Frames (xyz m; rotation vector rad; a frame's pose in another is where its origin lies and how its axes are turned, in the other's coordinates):
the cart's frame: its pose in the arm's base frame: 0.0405 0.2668 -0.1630 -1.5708 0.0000 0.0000
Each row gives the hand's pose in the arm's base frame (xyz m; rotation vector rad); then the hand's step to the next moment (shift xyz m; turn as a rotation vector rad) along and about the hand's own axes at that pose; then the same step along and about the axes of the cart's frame.
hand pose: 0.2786 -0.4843 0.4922 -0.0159 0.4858 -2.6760
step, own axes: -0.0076 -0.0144 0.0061 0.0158 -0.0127 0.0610
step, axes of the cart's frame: 0.0017 -0.0111 0.0133 -0.0144 -0.0606 -0.0159
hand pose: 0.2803 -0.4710 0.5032 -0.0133 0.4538 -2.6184
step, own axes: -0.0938 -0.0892 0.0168 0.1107 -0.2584 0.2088
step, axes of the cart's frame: 0.0437 -0.0510 0.1119 -0.1975 -0.2721 0.0978
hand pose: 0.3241 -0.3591 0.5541 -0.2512 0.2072 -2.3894
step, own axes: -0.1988 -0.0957 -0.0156 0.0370 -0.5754 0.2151
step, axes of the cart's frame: 0.0789 0.0187 0.2058 -0.3471 -0.3383 0.3793
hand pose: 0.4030 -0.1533 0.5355 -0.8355 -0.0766 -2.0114
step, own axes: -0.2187 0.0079 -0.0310 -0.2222 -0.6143 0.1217
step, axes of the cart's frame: 0.0643 0.1538 0.1451 -0.3383 -0.1253 0.5580
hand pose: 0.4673 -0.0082 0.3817 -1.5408 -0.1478 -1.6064
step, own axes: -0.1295 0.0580 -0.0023 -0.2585 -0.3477 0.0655
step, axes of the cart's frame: 0.0153 0.1384 0.0275 -0.2148 0.0433 0.3795
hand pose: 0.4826 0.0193 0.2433 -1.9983 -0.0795 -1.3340
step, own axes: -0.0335 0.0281 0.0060 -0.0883 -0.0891 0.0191
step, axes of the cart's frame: 0.0010 0.0437 -0.0063 -0.0634 0.0298 0.1058
